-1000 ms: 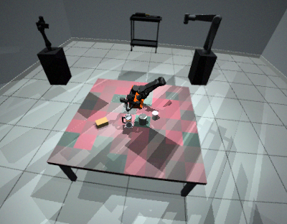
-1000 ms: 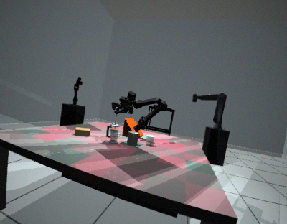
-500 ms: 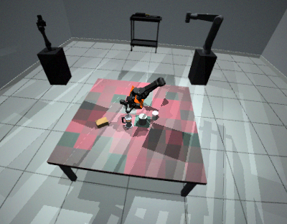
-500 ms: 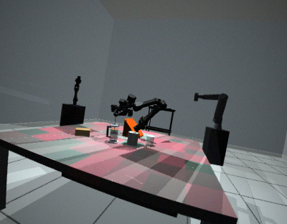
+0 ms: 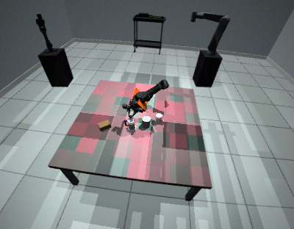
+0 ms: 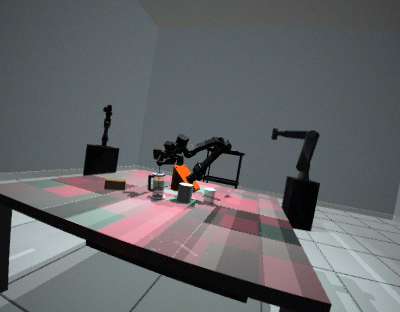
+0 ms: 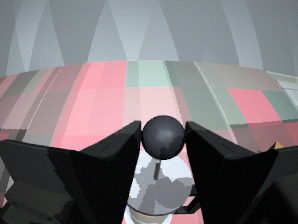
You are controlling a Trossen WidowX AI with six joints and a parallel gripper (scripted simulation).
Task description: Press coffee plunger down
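My gripper tip is now 100 mm above the coffee press, 20 mm past it and 10 mm to the left of it.
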